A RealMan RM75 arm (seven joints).
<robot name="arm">
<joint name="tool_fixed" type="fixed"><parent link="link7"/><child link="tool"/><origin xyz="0 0 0"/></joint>
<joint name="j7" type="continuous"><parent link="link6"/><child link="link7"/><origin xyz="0 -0.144 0" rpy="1.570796 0 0"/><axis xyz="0 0 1"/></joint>
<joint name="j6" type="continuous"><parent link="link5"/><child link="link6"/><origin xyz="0 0 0" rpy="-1.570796 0 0"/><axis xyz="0 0 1"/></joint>
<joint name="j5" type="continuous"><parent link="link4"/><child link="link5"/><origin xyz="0 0.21 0" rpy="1.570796 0 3.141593"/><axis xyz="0 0 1"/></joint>
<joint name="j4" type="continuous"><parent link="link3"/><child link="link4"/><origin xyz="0 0 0" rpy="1.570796 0 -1.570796"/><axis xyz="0 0 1"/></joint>
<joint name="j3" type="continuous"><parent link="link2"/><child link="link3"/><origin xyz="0 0.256 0" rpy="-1.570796 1.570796 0"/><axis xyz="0 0 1"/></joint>
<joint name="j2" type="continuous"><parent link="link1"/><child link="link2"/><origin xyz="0 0 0" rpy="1.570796 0 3.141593"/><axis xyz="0 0 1"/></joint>
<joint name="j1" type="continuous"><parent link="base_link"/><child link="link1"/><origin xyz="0 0 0.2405"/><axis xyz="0 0 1"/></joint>
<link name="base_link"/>
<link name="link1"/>
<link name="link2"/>
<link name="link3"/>
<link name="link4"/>
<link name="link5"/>
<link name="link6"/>
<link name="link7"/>
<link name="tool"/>
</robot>
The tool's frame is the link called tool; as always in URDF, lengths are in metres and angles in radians. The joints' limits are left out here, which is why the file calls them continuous.
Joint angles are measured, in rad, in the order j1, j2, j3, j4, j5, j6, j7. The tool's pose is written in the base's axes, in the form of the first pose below.
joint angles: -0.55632 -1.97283 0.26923 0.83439 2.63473 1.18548 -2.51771
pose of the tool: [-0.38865 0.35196 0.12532 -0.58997 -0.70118 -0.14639 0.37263]
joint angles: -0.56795 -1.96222 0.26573 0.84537 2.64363 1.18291 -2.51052
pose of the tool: [-0.38639 0.35686 0.13420 -0.59510 -0.69130 -0.14377 0.38379]
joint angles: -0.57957 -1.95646 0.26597 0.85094 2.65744 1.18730 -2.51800
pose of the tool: [-0.38348 0.36054 0.13790 -0.59754 -0.68855 -0.14018 0.38625]
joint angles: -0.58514 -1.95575 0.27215 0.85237 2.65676 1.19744 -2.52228
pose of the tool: [-0.38010 0.36258 0.13711 -0.60161 -0.68782 -0.13983 0.38133]
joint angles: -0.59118 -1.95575 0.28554 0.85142 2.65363 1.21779 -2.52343
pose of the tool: [-0.37497 0.36453 0.13368 -0.61073 -0.68663 -0.13703 0.36983]
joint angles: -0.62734 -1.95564 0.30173 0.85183 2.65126 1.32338 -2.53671
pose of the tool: [-0.35204 0.37076 0.12239 -0.63966 -0.68740 -0.13461 0.31654]
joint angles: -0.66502 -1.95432 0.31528 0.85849 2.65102 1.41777 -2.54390
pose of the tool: [-0.32960 0.37632 0.11559 -0.66706 -0.68144 -0.12923 0.27196]
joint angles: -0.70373 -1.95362 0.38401 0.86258 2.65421 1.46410 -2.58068
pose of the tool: [-0.30722 0.38593 0.10735 -0.69081 -0.67248 -0.10594 0.24359]
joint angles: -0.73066 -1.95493 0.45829 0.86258 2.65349 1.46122 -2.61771
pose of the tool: [-0.29197 0.39548 0.10020 -0.70490 -0.66323 -0.08458 0.23684]
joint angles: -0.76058 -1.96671 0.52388 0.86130 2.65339 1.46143 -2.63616
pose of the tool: [-0.27489 0.40321 0.08811 -0.72404 -0.64875 -0.06408 0.22535]
